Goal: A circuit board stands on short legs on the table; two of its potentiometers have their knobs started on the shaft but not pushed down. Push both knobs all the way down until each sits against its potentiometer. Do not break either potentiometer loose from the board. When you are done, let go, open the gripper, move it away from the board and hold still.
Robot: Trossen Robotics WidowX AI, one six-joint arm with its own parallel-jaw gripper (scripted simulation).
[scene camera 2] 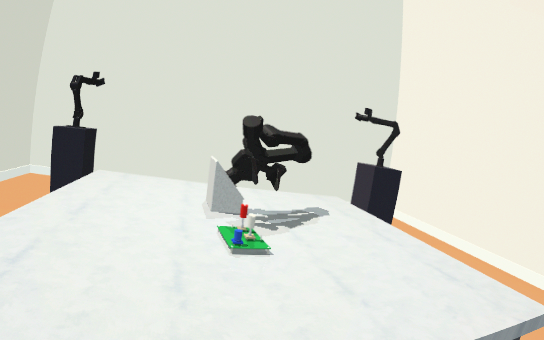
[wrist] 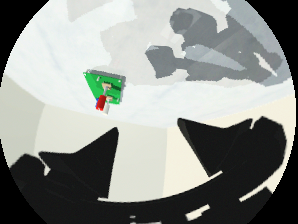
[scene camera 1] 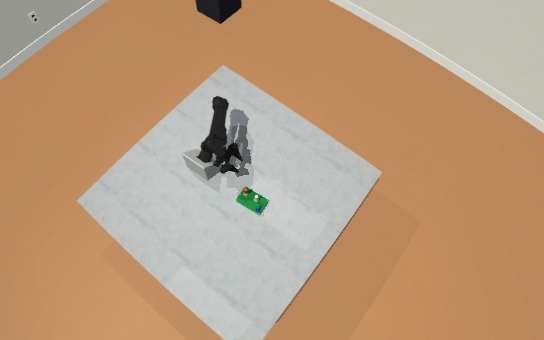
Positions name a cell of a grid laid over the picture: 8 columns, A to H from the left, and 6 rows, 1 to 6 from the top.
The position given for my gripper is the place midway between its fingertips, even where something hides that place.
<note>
My gripper (scene camera 2: D4) is open, holding nothing.
My gripper also shows in the wrist view (wrist: D4).
</note>
